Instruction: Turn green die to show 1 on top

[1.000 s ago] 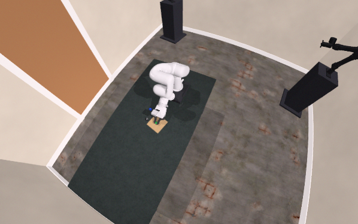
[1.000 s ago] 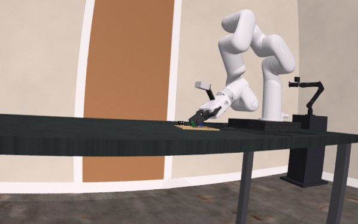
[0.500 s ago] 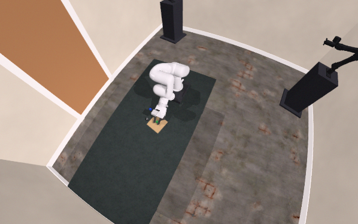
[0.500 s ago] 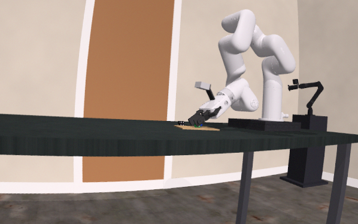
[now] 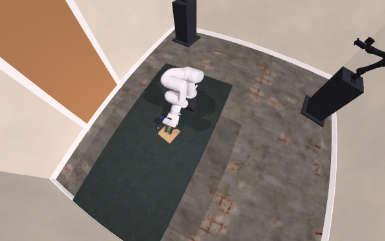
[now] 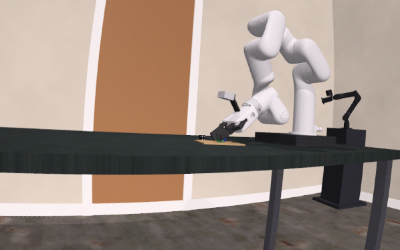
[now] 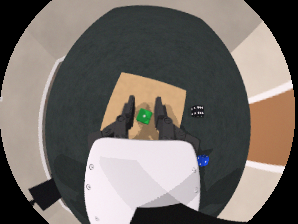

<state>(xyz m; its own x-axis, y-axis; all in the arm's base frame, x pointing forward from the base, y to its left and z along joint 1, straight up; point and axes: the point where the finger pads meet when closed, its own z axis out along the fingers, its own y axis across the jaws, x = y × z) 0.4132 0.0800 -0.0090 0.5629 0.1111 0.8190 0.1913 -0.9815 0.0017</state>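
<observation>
The green die is 10 mm behind my hand and 20 mm below it. Round my hand: tan mat (30 mm below); black die (30 mm ahead, 100 mm to the right, 20 mm below); blue die (70 mm behind, 140 mm to the right, 20 mm below).
</observation>
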